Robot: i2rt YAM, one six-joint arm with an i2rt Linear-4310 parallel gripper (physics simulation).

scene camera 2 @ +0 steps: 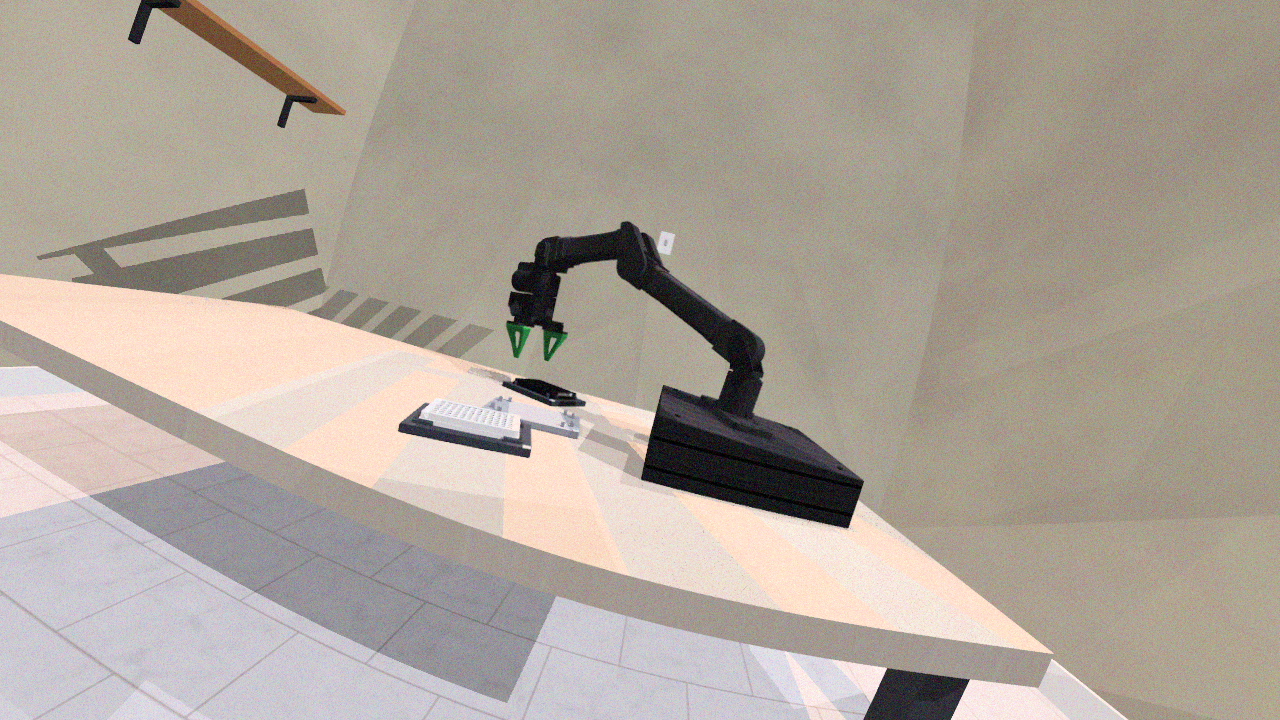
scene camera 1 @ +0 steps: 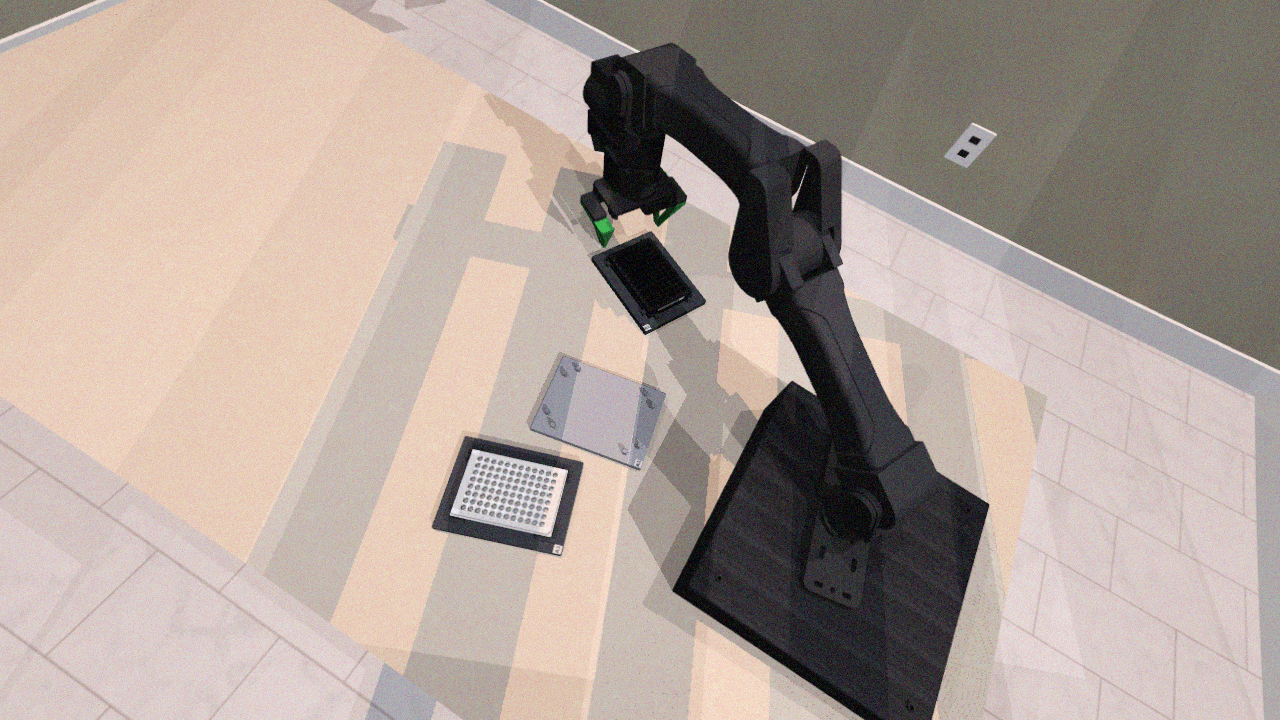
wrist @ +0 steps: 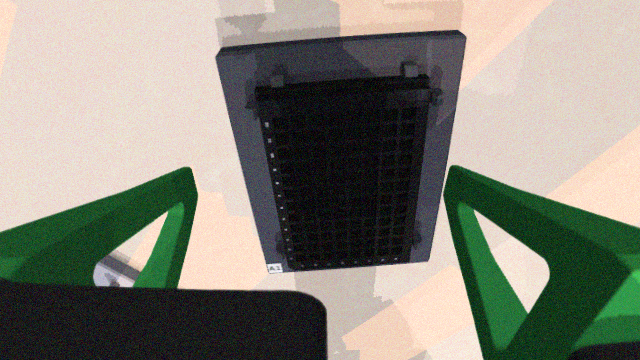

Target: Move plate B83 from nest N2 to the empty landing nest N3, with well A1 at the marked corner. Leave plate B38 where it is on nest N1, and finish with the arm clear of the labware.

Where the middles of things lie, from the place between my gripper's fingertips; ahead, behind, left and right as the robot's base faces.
The grey nest [scene camera 1: 591,409] lies 6 cm behind my hand, 26 cm to the left of it and 7 cm below it.
